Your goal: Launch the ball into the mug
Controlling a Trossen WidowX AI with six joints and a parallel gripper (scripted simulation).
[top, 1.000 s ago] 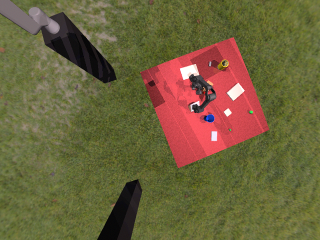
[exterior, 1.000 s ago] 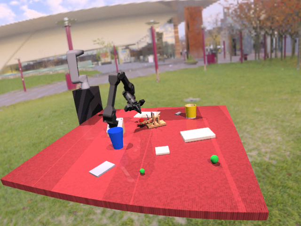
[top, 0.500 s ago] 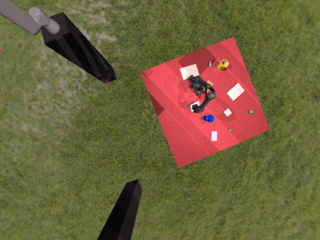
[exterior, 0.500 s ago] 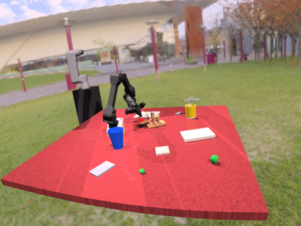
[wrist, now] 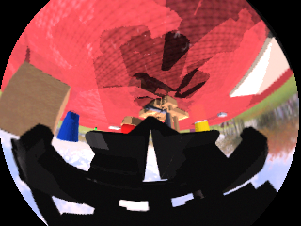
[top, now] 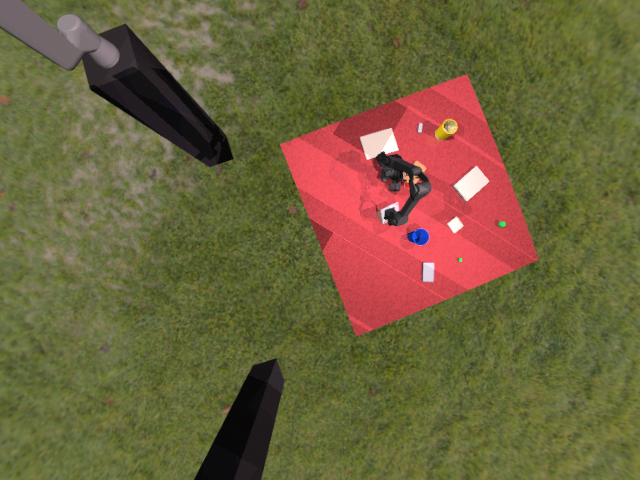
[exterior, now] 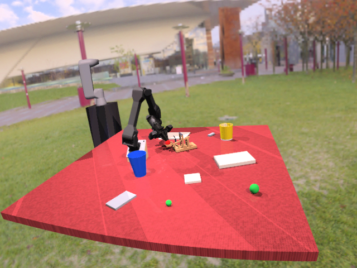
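The red ball lies 5 cm to the right of my gripper tip, 2 cm ahead of it and 1 cm above it. From my gripper tip the other things lie so: catapult (7 cm ahead); then blue cup (36 cm to the right, 3 cm behind, 2 cm below); then small grey block (28 cm to the left, 23 cm ahead, 4 cm below).
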